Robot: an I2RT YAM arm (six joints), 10 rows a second.
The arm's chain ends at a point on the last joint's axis. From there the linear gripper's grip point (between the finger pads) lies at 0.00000 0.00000 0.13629 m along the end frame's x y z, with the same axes.
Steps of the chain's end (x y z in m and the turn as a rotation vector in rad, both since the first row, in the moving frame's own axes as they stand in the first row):
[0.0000 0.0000 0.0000 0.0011 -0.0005 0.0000]
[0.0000 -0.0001 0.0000 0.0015 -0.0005 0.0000]
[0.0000 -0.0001 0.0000 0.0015 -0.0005 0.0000]
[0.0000 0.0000 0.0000 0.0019 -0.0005 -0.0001]
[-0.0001 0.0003 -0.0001 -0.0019 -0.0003 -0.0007]
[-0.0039 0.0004 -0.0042 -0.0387 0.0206 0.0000]
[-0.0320 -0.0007 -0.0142 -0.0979 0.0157 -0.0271]
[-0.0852 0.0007 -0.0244 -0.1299 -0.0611 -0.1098]
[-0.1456 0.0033 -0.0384 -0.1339 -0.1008 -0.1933]
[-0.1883 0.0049 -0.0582 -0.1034 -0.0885 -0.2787]
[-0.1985 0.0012 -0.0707 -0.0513 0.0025 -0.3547]
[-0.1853 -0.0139 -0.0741 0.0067 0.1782 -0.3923]
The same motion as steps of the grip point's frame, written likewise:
[-0.0001 -0.0001 0.0000 0.0011 -0.0005 0.0000]
[-0.0001 -0.0003 0.0000 0.0015 -0.0005 0.0000]
[-0.0001 -0.0003 0.0000 0.0015 -0.0005 0.0000]
[-0.0001 -0.0003 0.0000 0.0019 -0.0005 -0.0001]
[-0.0001 0.0006 -0.0001 -0.0019 -0.0003 -0.0007]
[-0.0011 0.0057 -0.0043 -0.0387 0.0206 0.0000]
[-0.0297 0.0126 -0.0149 -0.0979 0.0157 -0.0271]
[-0.0925 0.0188 -0.0258 -0.1299 -0.0611 -0.1098]
[-0.1574 0.0227 -0.0403 -0.1339 -0.1008 -0.1933]
[-0.1982 0.0204 -0.0595 -0.1034 -0.0885 -0.2787]
[-0.1969 0.0080 -0.0709 -0.0513 0.0025 -0.3547]
[-0.1619 -0.0195 -0.0762 0.0067 0.1782 -0.3923]

